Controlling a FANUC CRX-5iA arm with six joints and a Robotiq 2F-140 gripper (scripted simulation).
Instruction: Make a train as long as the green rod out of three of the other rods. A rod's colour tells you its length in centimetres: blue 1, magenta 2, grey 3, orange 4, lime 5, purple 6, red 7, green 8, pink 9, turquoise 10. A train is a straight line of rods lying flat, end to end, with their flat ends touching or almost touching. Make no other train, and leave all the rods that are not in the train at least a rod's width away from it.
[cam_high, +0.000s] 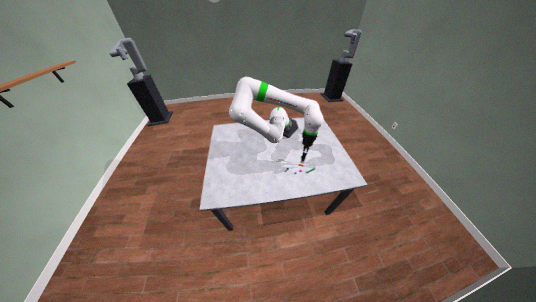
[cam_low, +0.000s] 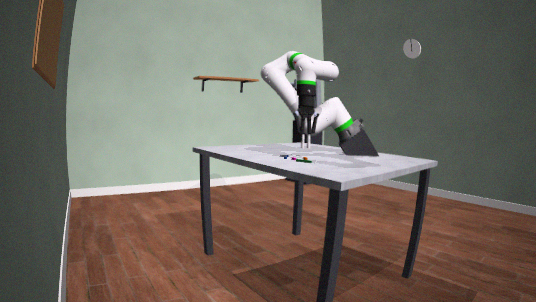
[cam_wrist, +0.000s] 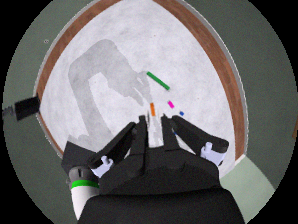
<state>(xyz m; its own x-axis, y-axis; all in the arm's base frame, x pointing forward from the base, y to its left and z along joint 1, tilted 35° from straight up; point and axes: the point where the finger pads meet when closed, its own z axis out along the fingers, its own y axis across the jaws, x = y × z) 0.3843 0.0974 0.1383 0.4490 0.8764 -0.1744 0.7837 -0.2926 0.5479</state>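
Right now the orange rod is 80 mm below my hand. Also, from my hand: green rod: 80 mm below, 70 mm ahead, 60 mm to the left; grey rod: 130 mm to the right, 80 mm below, 20 mm ahead; magenta rod: 80 mm below, 50 mm ahead, 20 mm to the right.
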